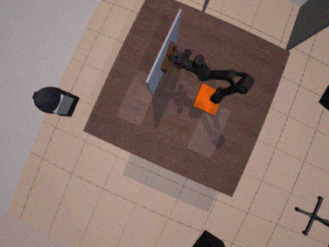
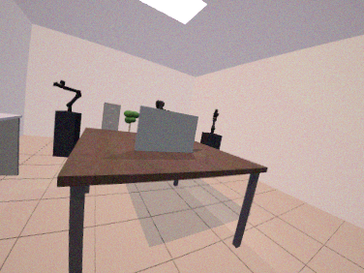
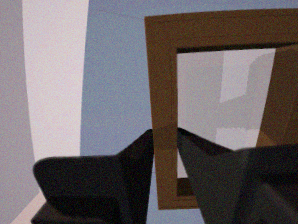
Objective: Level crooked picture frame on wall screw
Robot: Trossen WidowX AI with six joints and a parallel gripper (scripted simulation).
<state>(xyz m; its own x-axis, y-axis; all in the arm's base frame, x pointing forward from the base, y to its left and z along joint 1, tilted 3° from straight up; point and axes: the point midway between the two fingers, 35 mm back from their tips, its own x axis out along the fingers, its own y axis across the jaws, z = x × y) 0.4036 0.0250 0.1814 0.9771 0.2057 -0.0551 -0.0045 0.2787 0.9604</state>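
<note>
Right now the brown picture frame is 5 cm below my gripper tip, 1 cm to the right of it and 1 cm ahead of it. Round my gripper tip: wall panel (6 cm below, 2 cm ahead, 1 cm to the right).
</note>
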